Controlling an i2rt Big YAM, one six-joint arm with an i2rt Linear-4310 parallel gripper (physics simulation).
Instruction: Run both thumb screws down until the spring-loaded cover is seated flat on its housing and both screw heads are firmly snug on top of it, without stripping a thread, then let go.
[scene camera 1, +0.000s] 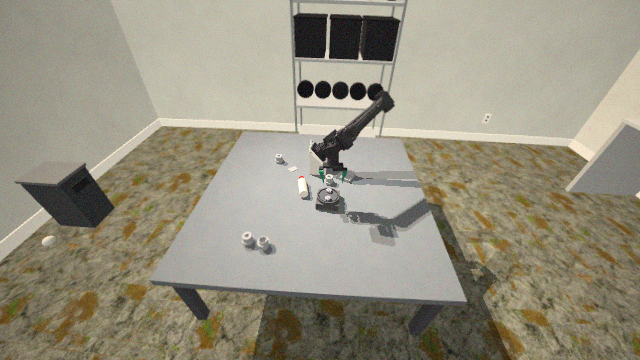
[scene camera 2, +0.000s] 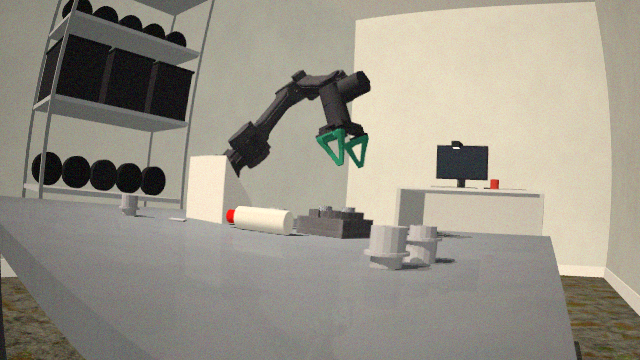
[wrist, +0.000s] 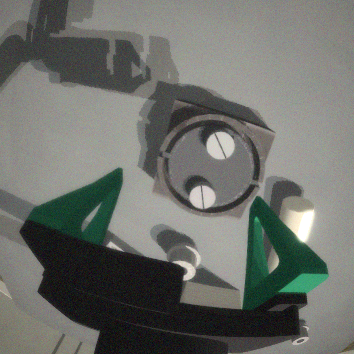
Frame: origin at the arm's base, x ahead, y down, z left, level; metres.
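Seen in the pictures: gripper, fingertip midpoint: (scene camera 1: 333, 182) (scene camera 2: 351, 166) (wrist: 188, 188); arm's base, origin of the base link: (scene camera 1: 318, 152) (scene camera 2: 218, 177).
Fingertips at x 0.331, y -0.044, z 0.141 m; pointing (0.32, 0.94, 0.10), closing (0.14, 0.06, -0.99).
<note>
Offsets run from my fingertips to a thing's middle.
The dark square housing @[dx -0.016, dy +0.132, dz -0.022 m] (scene camera 1: 327, 207) (scene camera 2: 325, 228) (wrist: 261, 134) stands on the table. Its round grey cover @[dx -0.016, dy +0.117, dz -0.022 m] (wrist: 227, 172) sits inside a ring, with two slotted screws. One screw @[dx +0.016, dy +0.111, dz -0.020 m] (wrist: 220, 145) is toward the top in the wrist view and the other screw @[dx -0.048, dy +0.112, dz -0.024 m] (wrist: 202, 197) is toward the bottom. Both heads cast shadows on the cover; whether they touch it is not clear. The heads also stick up above the ring in scene camera 2. My gripper (scene camera 1: 334, 179) (scene camera 2: 350, 165) (wrist: 188, 188) is open and empty. It hangs well above the housing, its green fingers wide apart, touching nothing.
A white bottle @[dx -0.096, dy +0.135, dz -0.188 m] (scene camera 1: 302, 187) (scene camera 2: 263, 220) with a red cap lies beside the housing. A grey fitting @[dx -0.186, dy +0.135, dz -0.044 m] (scene camera 1: 329, 178) (wrist: 183, 259) stands between the housing and the white arm base (scene camera 2: 206, 187). Two more fittings @[dx +0.327, dy +0.135, dz -0.350 m] (scene camera 1: 247, 239) @[dx +0.334, dy +0.135, dz -0.269 m] (scene camera 1: 263, 243) stand nearer the table's front edge.
</note>
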